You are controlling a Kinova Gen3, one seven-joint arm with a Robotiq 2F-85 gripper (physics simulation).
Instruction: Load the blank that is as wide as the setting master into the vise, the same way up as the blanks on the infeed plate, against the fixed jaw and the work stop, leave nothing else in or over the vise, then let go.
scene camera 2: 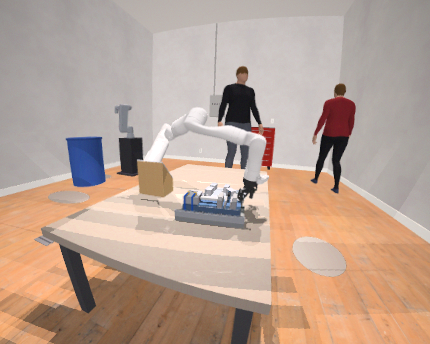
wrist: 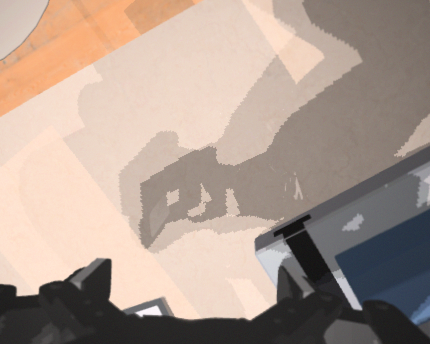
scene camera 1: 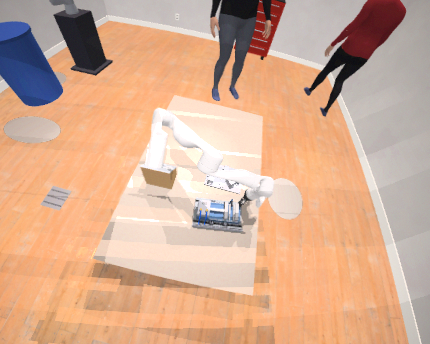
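Observation:
The blue and grey vise stands on the table, and its grey corner shows at the right of the wrist view. My gripper is open and empty. It hangs low at the vise's right end, just beside it. The light infeed plate lies behind the vise, partly under my arm; one corner of it shows in the wrist view. Small grey blocks show over the vise, too small to tell apart. I cannot tell what lies between the jaws.
A tan box sits at the arm's base. Two people stand beyond the table near a red tool cabinet. A blue barrel stands at the left. A round disc lies on the floor.

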